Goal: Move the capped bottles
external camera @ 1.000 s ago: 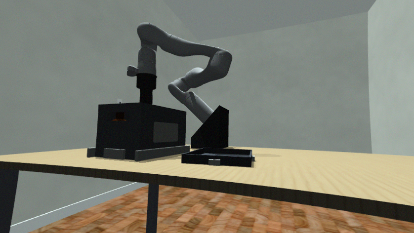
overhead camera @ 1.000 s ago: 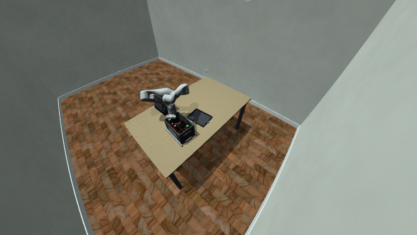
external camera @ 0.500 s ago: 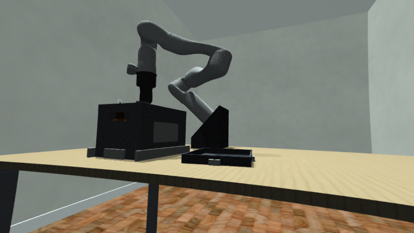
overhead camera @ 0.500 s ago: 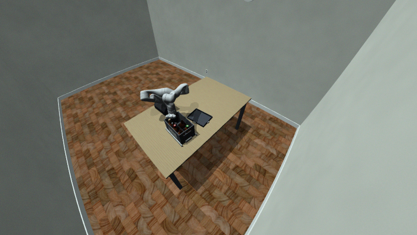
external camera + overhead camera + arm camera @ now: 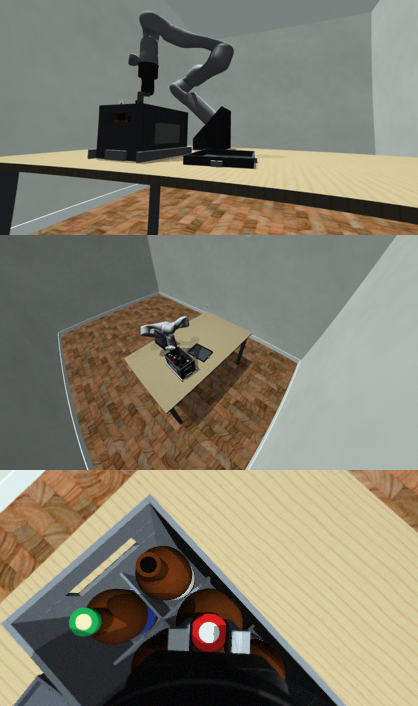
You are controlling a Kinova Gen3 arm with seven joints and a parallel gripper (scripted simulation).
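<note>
My gripper is now 10 mm short of the dark crate, 50 mm to the right of it and 110 mm above it. Round my hand: black tray (30 mm ahead, 340 mm to the left, 180 mm below); green-capped bottle (100 mm ahead, 80 mm to the left, 110 mm below).
</note>
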